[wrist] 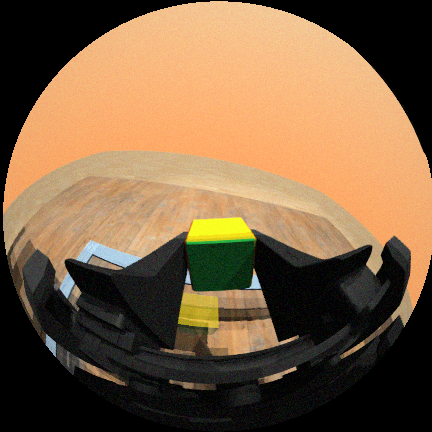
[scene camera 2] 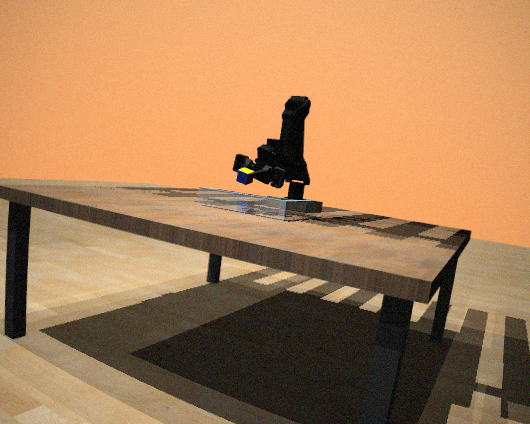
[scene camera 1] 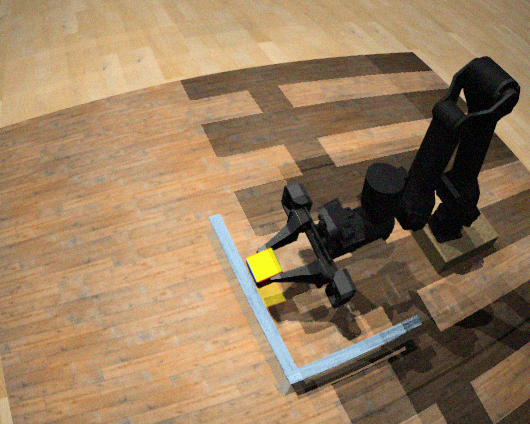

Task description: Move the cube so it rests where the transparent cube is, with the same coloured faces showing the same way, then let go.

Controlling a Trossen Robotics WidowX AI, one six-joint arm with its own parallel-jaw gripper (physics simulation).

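Where they show: gripper, fingertip midpoint: (wrist: 218,236) (scene camera 2: 245,172) (scene camera 1: 263,266); arm's base, origin of the base link: (scene camera 2: 295,199) (scene camera 1: 443,227).
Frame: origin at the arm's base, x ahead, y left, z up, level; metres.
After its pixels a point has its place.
Note:
The solid cube (scene camera 1: 264,265) @(x 0.393, y 0.065, z 0.092 m) (scene camera 2: 245,175) @(x 0.408, y 0.075, z 0.076 m) (wrist: 221,260) @(x 0.371, y 0.057, z 0.084 m) is held in the air above the table. Its yellow face is up and its green face is toward the wrist camera; blue and red sides show in the scene camera 2 view. My gripper (scene camera 1: 265,265) @(x 0.393, y 0.062, z 0.084 m) (scene camera 2: 245,176) @(x 0.393, y 0.062, z 0.084 m) (wrist: 218,236) @(x 0.393, y 0.062, z 0.084 m) is shut on it, one finger at each side. The transparent cube (scene camera 1: 273,295) @(x 0.368, y 0.065, z -0.002 m) (scene camera 2: 244,206) (wrist: 199,311) @(x 0.372, y 0.061, z -0.002 m) rests on the table below, yellow face up, beside the long wall; a blue side shows faintly through that wall. In the wrist view it lies below and a little left of the held cube.
A low, see-through wall with a pale blue top (scene camera 1: 234,256) @(x 0.415, y -0.005, z 0.018 m) (scene camera 2: 240,195) @(x 0.414, y 0.069, z 0.013 m) (wrist: 114,253) @(x 0.391, y 0.173, z 0.018 m) runs close beside the transparent cube. A second wall (scene camera 1: 357,349) @(x 0.275, y 0.197, z 0.019 m) meets it at a corner. The arm's base block (scene camera 1: 457,245) @(x -0.010, y 0.047, z 0.000 m) stands on the wooden table (scene camera 1: 100,240) @(x 0.640, y -0.118, z -0.041 m) (scene camera 2: 125,215) @(x 0.846, y 0.084, z -0.044 m).

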